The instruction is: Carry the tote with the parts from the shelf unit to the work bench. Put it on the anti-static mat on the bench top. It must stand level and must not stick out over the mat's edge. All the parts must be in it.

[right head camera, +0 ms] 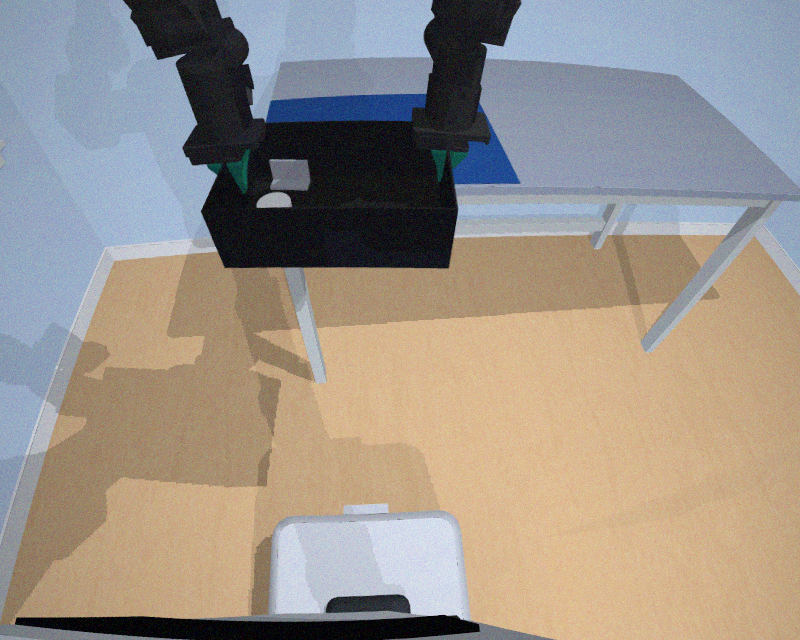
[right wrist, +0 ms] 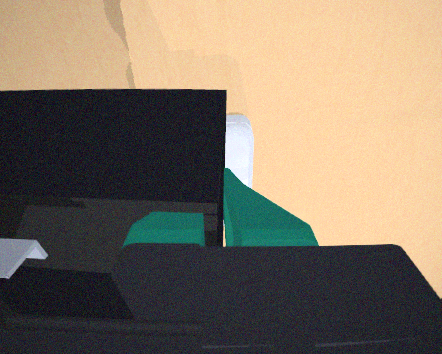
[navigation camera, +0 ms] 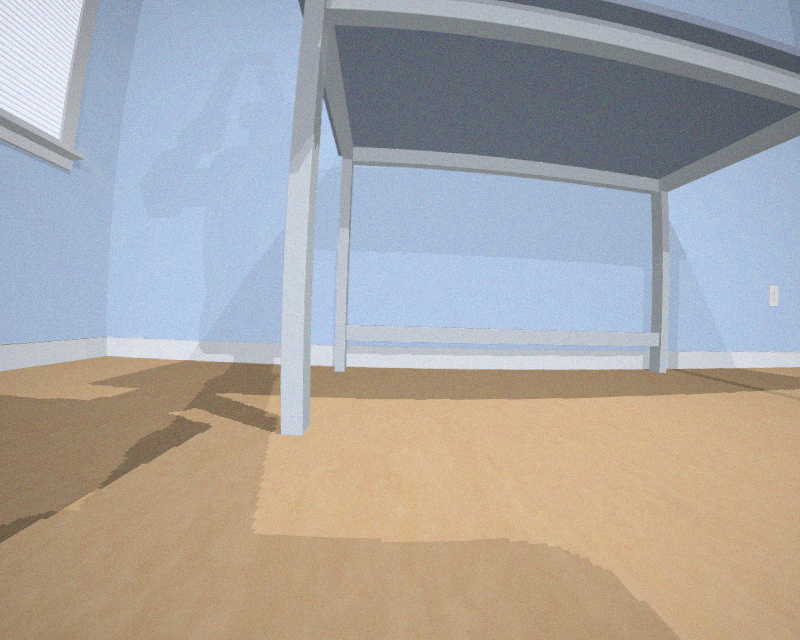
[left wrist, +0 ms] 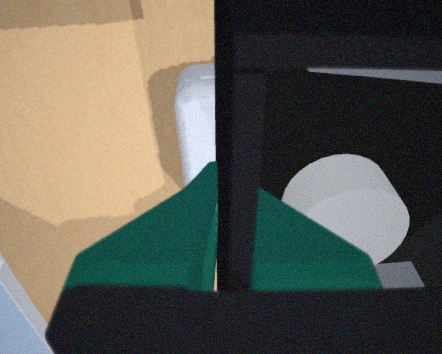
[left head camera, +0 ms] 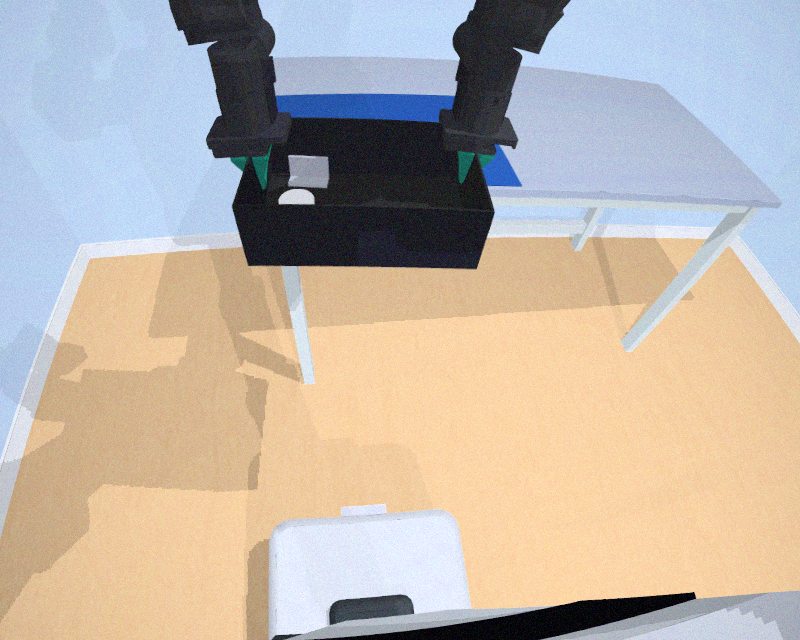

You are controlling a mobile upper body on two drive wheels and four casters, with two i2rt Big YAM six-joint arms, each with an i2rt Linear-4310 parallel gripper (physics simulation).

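Places are measured from the left arm's base along level axes (x down, y ahead, z right), in millimetres.
Pixels of known places: left gripper, fingertip midpoint: (right head camera: 243, 191) (left head camera: 262, 187); right gripper, fingertip midpoint: (right head camera: 441, 179) (left head camera: 462, 181).
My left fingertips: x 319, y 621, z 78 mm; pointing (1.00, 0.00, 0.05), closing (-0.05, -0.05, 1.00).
Observation:
Behind a point stands the place of what it marks.
I hold a black tote (left head camera: 362, 203) @[x 341, y 605, z 223 mm] in the air between both grippers, in front of the work bench (left head camera: 588, 146) @[x 496, y 1082, z 879 mm]. My left gripper (left head camera: 254, 168) is shut on the tote's left wall (left wrist: 235, 175). My right gripper (left head camera: 470, 164) @[x 315, y 629, z 374 mm] is shut on the tote's right wall (right wrist: 221, 211) @[x 272, y 641, z 377 mm]. Inside the tote lie a grey block (left head camera: 309, 172) @[x 328, y 667, z 143 mm] and a pale round part (left head camera: 296, 197) @[x 318, y 592, z 129 mm], which also shows in the left wrist view (left wrist: 346, 204) @[x 318, y 605, z 124 mm]. The blue anti-static mat (left head camera: 379, 108) @[x 494, y 1213, z 299 mm] lies on the bench top behind the tote, partly hidden by it. The tote looks level.
The bench has pale legs: a near left one (left head camera: 299, 324) @[x 1011, y 864, z 57 mm] below the tote and one at the right (left head camera: 671, 292) @[x 1010, y 960, z 1457 mm]. The navigation view shows the near leg (navigation camera: 296, 286) @[x 1146, y 864, z 61 mm] close ahead and the bench underside (navigation camera: 512, 102). My white base (left head camera: 366, 572) @[x 1150, y 167, z 220 mm] is at the bottom.

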